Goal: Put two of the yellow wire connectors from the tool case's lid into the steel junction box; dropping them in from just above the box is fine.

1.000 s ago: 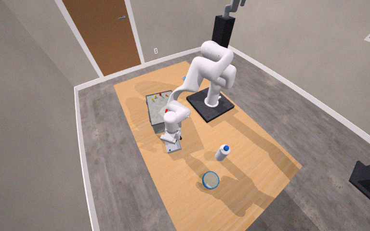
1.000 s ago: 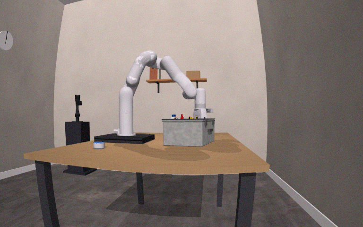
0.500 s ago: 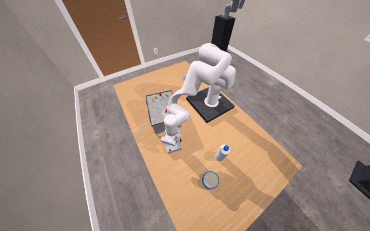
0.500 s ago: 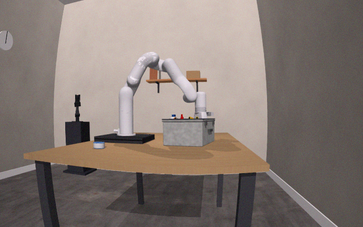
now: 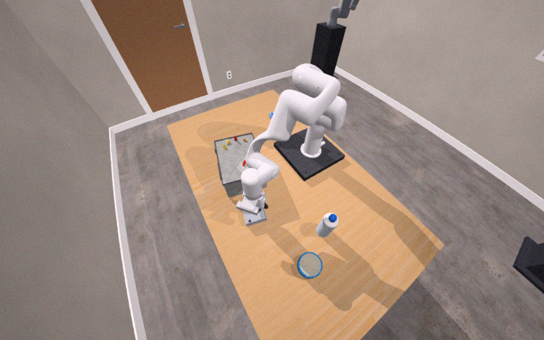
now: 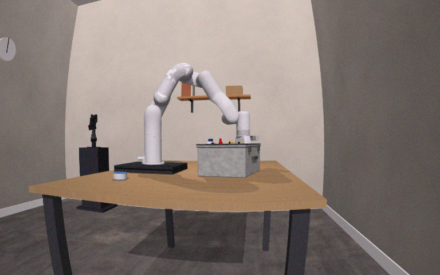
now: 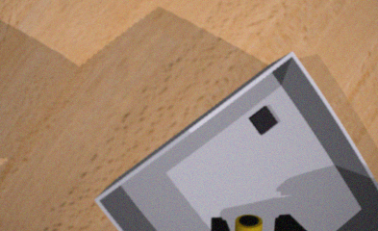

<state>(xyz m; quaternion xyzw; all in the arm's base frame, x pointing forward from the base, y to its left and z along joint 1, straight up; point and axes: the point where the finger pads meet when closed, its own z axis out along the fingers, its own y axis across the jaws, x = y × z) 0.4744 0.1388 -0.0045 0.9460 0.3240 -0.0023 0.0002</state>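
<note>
My hand is 14 cm past the orange wire connector, 33 cm to the left of it and 11 cm below it. Also, from my hand: grey tool case: 5 cm behind, 25 cm to the right, 7 cm above.
</note>
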